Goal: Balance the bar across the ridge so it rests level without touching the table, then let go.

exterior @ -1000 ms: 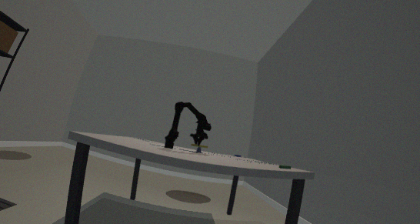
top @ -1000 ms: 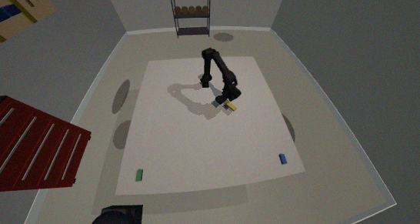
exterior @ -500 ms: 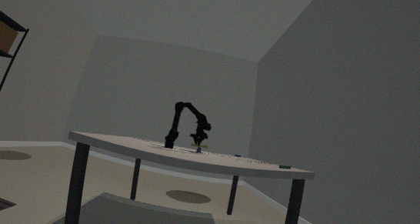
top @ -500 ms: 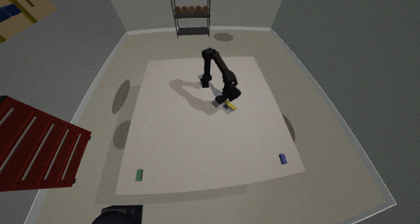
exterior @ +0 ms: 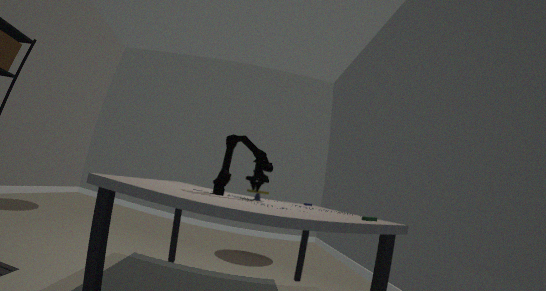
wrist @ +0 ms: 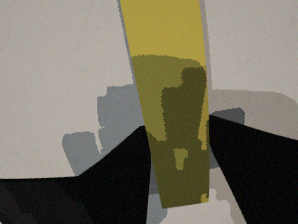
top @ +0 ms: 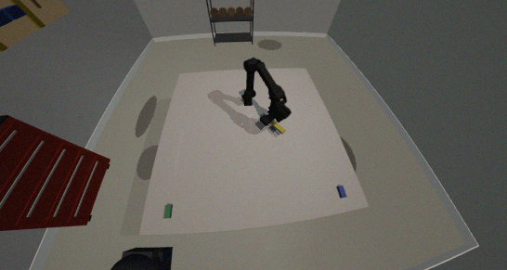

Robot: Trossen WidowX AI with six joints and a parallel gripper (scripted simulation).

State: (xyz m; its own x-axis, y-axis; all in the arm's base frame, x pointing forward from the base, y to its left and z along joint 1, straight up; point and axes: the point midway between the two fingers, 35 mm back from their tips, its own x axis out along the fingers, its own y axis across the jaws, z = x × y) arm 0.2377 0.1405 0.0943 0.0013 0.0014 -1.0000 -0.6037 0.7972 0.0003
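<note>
Now: gripper tip 20 mm short of the yellow bar and 20 mm to the right of it. The rest, counted from my gripper tip: blue block (500 mm ahead, 360 mm to the left, 50 mm below); then green block (500 mm ahead, 640 mm to the right, 50 mm below).
</note>
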